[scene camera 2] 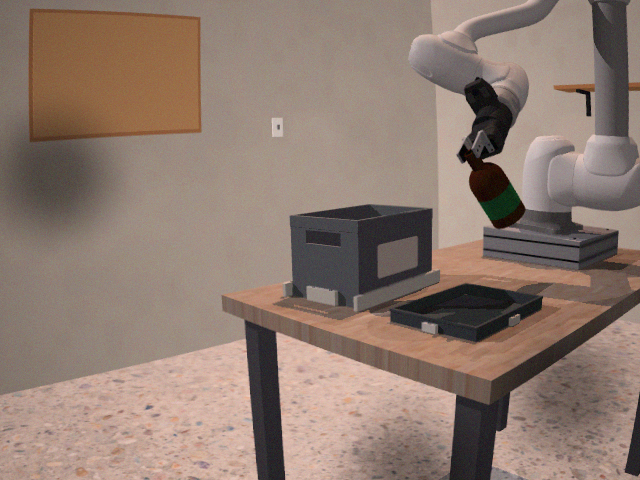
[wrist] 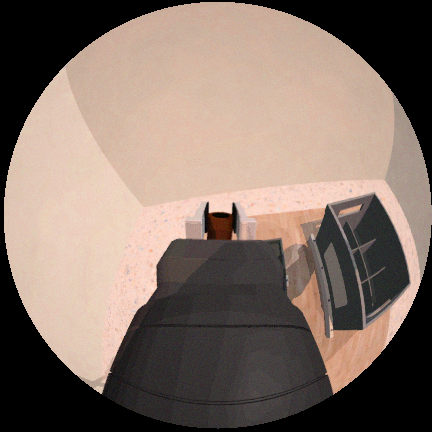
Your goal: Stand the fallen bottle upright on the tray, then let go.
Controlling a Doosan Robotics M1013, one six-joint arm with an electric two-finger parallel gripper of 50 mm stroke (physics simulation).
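Pixels of known places: gripper, fingertip midpoint: (scene camera 2: pixel 467 156) (wrist: pixel 219 211); arm's base, link origin: (scene camera 2: pixel 546 227).
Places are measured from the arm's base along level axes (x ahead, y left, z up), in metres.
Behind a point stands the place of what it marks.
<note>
A brown bottle with a green label (scene camera 2: pixel 494 192) @(y 0.241, x 0.638, z 0.153 m) hangs in the air, tilted, its neck at the upper left and its base at the lower right. My gripper (scene camera 2: pixel 469 150) @(y 0.202, x 0.669, z 0.220 m) (wrist: pixel 219 211) @(y 0.202, x 0.669, z 0.220 m) is shut on the bottle's neck. In the wrist view the brown bottle mouth (wrist: pixel 220 218) @(y 0.195, x 0.649, z 0.232 m) shows between the two fingers, and the gripper body hides the rest of the bottle. The dark, shallow tray (scene camera 2: pixel 448 328) @(y 0.253, x 0.785, z -0.067 m) lies on the table, below the bottle and nearer the table's front corner. The tray does not show in the wrist view.
A tall grey crate (scene camera 2: pixel 324 266) @(y -0.071, x 0.792, z -0.004 m) (wrist: pixel 345 295) @(y -0.014, x 0.589, z 0.036 m) with inner dividers stands left of the tray, with light rails along its base. The wooden table (scene camera 2: pixel 361 338) @(y 0.156, x 0.896, z -0.079 m) (wrist: pixel 357 357) carries both. The robot's base block (scene camera 2: pixel 529 249) @(y 0.027, x 0.144, z -0.043 m) stands at the table's far end.
</note>
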